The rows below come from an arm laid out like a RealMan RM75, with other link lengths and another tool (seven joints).
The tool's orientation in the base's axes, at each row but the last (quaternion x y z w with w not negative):
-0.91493 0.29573 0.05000 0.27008
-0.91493 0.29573 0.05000 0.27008
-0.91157 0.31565 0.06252 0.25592
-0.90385 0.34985 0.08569 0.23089
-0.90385 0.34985 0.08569 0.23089
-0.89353 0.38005 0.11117 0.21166
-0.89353 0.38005 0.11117 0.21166
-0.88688 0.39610 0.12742 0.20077
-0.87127 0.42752 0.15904 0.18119
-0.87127 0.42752 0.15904 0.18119
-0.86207 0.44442 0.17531 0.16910
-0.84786 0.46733 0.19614 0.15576
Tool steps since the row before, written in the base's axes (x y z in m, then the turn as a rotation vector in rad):
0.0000 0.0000 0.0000 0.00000 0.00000 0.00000
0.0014 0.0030 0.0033 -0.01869 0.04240 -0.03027
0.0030 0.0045 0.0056 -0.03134 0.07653 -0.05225
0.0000 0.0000 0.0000 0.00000 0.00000 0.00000
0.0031 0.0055 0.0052 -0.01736 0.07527 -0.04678
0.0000 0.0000 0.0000 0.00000 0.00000 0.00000
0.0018 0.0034 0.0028 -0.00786 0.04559 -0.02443
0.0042 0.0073 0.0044 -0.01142 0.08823 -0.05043
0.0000 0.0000 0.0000 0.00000 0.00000 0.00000
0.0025 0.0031 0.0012 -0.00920 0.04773 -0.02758
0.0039 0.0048 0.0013 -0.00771 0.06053 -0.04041
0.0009 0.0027 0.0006 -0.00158 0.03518 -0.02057
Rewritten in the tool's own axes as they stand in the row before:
0.0000 0.0000 0.0000 0.00000 0.00000 0.00000
-0.0012 -0.0044 -0.0011 -0.02952 -0.00411 0.04664
-0.0016 -0.0072 -0.0024 -0.05204 -0.00990 0.08223
0.0000 0.0000 0.0000 0.00000 0.00000 0.00000
-0.0026 -0.0075 -0.0019 -0.04268 -0.02043 0.07692
0.0000 0.0000 0.0000 0.00000 0.00000 0.00000
-0.0019 -0.0042 -0.0010 -0.02543 -0.01545 0.04303
-0.0037 -0.0087 -0.0008 -0.04552 -0.03195 0.08582
0.0000 0.0000 0.0000 0.00000 0.00000 0.00000
-0.0012 -0.0040 0.0000 -0.02626 -0.01481 0.04706
-0.0019 -0.0060 0.0004 -0.02869 -0.02131 0.06387
-0.0018 -0.0022 0.0005 -0.01666 -0.01510 0.03403

